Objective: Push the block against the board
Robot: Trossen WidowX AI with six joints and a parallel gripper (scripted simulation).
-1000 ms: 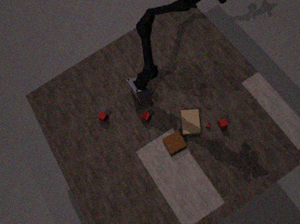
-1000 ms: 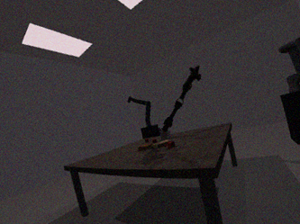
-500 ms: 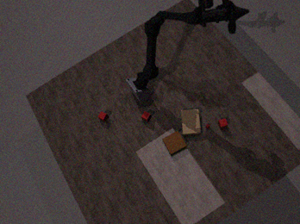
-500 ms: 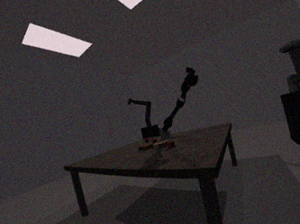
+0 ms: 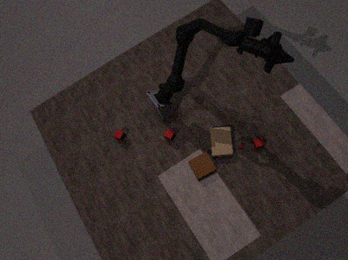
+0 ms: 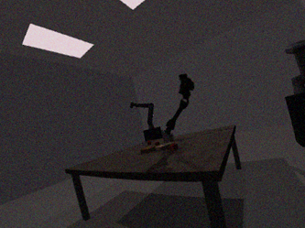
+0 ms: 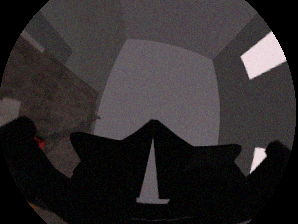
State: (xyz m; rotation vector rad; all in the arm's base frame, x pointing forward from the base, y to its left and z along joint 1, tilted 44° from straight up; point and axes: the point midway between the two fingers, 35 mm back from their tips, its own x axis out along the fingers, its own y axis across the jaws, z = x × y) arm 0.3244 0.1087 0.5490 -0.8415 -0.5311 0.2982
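My gripper tip is now 50 mm short of the square block, 470 mm to the left of it and 450 mm above it. Also, from my gripper tip: tan board (330 mm to the right, 450 mm below); then tiny red piece (60 mm ahead, 260 mm to the right, 450 mm below).
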